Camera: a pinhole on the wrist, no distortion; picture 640 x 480 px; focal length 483.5 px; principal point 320.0 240.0 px. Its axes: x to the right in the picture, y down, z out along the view. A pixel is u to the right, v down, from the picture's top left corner.
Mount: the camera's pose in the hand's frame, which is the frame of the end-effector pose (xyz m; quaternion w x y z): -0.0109 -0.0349 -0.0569 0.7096 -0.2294 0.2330 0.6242
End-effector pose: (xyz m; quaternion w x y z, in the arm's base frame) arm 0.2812 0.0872 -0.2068 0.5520 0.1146 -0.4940 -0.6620
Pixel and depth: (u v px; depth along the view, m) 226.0 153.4 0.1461
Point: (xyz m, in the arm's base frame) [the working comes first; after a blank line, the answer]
In the camera's frame: -0.0284 -0.0262 0.1461

0.2398 0.1149 -0.1390
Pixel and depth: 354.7 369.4 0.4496
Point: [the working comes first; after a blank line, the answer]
In the camera's frame: 0.0323 0.1203 0.4496

0.3039 0.3485 0.1030
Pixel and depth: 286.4 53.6 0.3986
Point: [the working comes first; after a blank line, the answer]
In the camera's frame: -0.0277 -0.1537 0.3986

0.1358 0.1192 0.1240
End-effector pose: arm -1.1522 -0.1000 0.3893 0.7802 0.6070 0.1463 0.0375
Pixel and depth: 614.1 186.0 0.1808
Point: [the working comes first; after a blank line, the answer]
In the camera's frame: 0.1100 -0.0202 0.1808

-1.1001 -0.0684 0.5411
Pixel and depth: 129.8 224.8 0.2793
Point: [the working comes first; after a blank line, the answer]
In the camera's frame: -0.1099 -0.0088 0.2793

-1.0850 -0.3034 0.4891
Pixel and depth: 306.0 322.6 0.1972
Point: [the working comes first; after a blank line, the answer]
In the camera's frame: -0.0057 0.0337 0.1972

-1.1490 -0.1802 0.5006
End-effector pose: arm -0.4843 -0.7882 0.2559 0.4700 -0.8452 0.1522 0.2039
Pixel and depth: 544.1 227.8 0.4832
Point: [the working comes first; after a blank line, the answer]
In the camera's frame: 0.2240 -0.0122 0.4832

-0.6758 -0.8558 -0.1747
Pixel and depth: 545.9 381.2 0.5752
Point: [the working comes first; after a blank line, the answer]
In the camera's frame: 0.2687 0.1680 0.5752

-0.8818 -0.8693 -0.1925
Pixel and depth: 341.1 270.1 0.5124
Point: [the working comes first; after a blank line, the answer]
In the camera's frame: 0.0224 0.0319 0.5124

-0.7018 -0.6581 -0.1141
